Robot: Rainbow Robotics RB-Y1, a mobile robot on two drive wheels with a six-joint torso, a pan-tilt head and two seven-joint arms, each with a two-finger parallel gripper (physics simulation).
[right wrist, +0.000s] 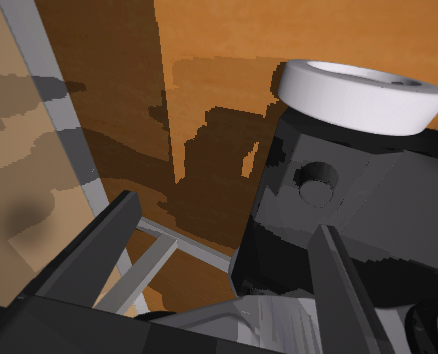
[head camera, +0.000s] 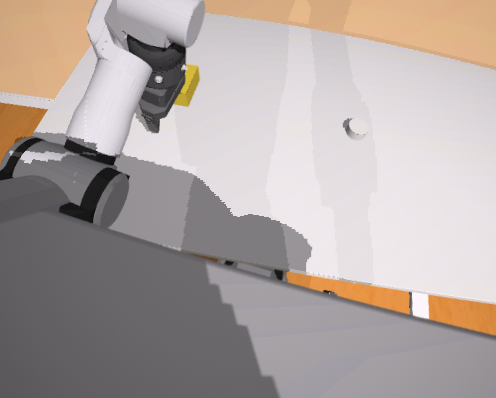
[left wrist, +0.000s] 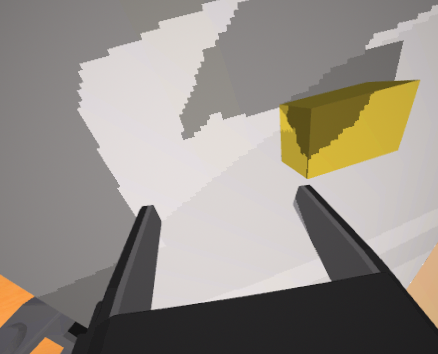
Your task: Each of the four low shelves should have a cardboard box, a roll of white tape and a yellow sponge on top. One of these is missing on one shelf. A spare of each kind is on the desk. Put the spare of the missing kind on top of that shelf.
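Places are measured from the robot's base along level axes (x right, y up, z back), in millimetres.
Pixels of known places: left gripper, fingertip midpoint: [head camera: 165,110] [left wrist: 228,204]; right gripper, fingertip midpoint: [right wrist: 223,218].
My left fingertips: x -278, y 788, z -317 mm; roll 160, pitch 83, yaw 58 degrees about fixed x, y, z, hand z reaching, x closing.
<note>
For each thing: its top centre in the pictures, then the offset to it from my left fingertips. Level surfaces: height alone.
- yellow sponge at its top centre: [left wrist: 361,132] [head camera: 180,77] dx -22, dy -22, dz -128 mm
- white desk at its surface level: dy -67 mm
- small white round piece at its top centre: [head camera: 359,126] dx +432, dy -43, dz -133 mm
- wooden floor at its surface level: dy -787 mm
A yellow sponge [head camera: 189,86] [left wrist: 350,130] is on the white desk [head camera: 240,125], partly hidden behind my left gripper in the head view. My left gripper [head camera: 151,125] [left wrist: 228,204] is open and empty above the desk. In its wrist view the sponge is beyond the tip of the right-hand finger, outside the gap. A small white round piece [head camera: 357,128] lies on the desk at the right; I cannot tell if it is the tape roll. My right gripper [right wrist: 223,218] is open and empty, low beside a black body. No cardboard box or low shelf shows clearly.
In the right wrist view a black body [right wrist: 285,200] with a white ring-shaped part [right wrist: 350,107] stands at the right. Grey bars [right wrist: 200,252] cross the wooden floor [right wrist: 225,30] at the lower left. My left arm [head camera: 107,105] reaches over the desk's left end.
</note>
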